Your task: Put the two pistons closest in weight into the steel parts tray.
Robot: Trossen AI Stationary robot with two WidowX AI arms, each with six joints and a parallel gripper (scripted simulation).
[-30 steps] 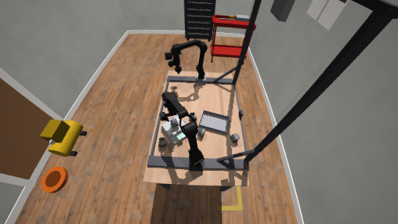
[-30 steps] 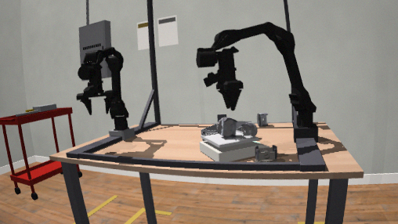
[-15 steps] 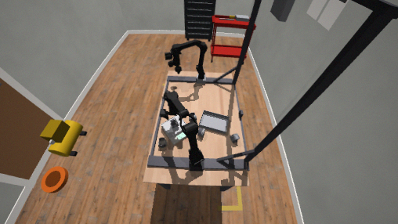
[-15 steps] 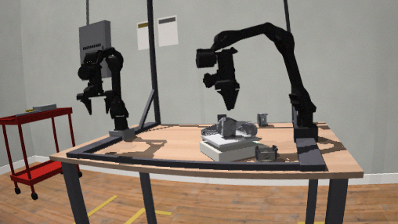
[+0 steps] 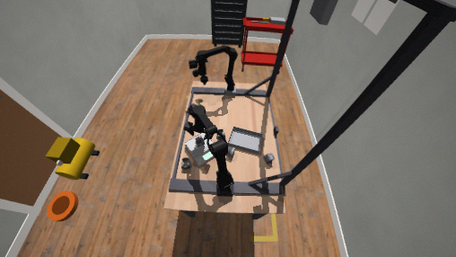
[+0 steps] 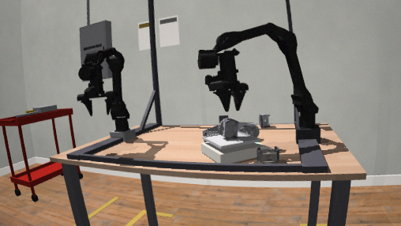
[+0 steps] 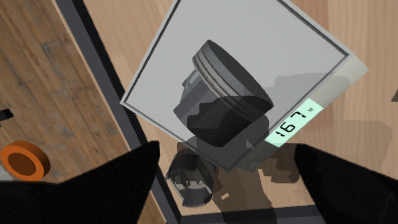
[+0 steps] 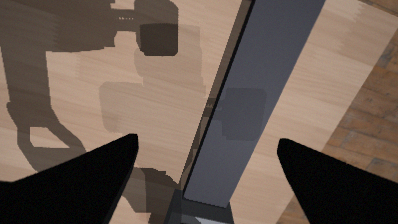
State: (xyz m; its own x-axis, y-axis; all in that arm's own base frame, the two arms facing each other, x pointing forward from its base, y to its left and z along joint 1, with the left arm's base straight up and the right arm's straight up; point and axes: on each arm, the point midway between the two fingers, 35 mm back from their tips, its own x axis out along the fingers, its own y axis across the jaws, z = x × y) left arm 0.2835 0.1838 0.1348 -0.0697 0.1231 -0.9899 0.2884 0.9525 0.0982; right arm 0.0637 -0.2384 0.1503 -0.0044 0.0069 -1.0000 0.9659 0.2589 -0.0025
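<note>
Right now my left hand is 14 cm above the scale plate, 1 cm to the left of it and 1 cm short of it. From my left hand the other things lie so: steel parts tray: 32 cm behind, 18 cm below, 9 cm to the right; then white scale: 16 cm below.
</note>
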